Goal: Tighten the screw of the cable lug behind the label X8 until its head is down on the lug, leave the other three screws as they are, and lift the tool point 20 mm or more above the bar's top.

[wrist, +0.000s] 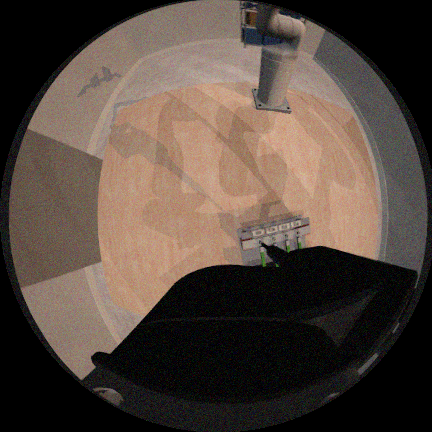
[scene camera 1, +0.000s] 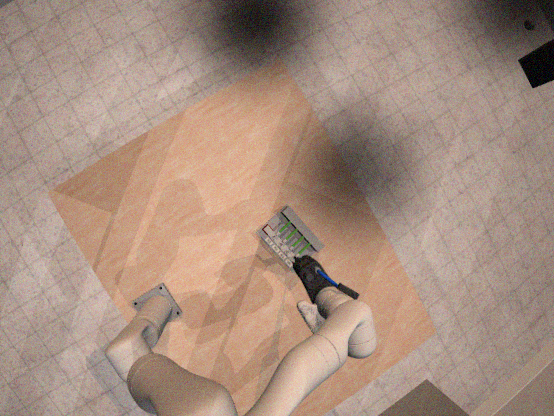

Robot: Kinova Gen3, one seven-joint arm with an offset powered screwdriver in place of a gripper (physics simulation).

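Pixels of known places: hand, its tool point: (wrist: 261,243) (scene camera 1: 294,257); arm's base, origin of its link: (wrist: 269,98) (scene camera 1: 158,308).
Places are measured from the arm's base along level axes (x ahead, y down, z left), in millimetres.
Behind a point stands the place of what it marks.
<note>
The grey terminal bar (scene camera 1: 267,246) {x 415, y 8, z 13 mm} (wrist: 250,243) {x 474, y -31, z -81 mm} lies on the table, with a row of pale label plates (scene camera 1: 278,251) {x 435, y -31, z -16 mm} (wrist: 271,230) {x 443, y -31, z -33 mm} along one side. Their lettering is too blurred to read, so I cannot tell which is X8. Green cables (scene camera 1: 294,235) (wrist: 300,243) {x 472, y -38, z 43 mm} run from the lugs. My screwdriver (scene camera 1: 296,259) (wrist: 263,244) {x 470, y -56, z -58 mm} reaches the bar's end nearest the arm's wrist; in the wrist view its tip is at the leftmost screw, behind the leftmost label. Whether it touches, and the screw head's height, cannot be told. Other small dark screws (wrist: 286,235) {x 453, y -36, z 3 mm} (wrist: 298,233) {x 447, y -39, z 34 mm} show to the right. The tool has no fingers.
The wooden table top (scene camera 1: 220,150) {x 424, y 12, z 366 mm} (wrist: 135,240) {x 506, y 12, z -418 mm} surrounds the bar. The arm's base plate (scene camera 1: 174,306) {x 51, y -1, z -18 mm} (wrist: 272,107) {x 53, y 0, z 2 mm} is bolted to it. A brown block (scene camera 1: 425,400) (wrist: 55,210) stands beyond the table. The tool's black housing (wrist: 225,340) hides the lower wrist view.
</note>
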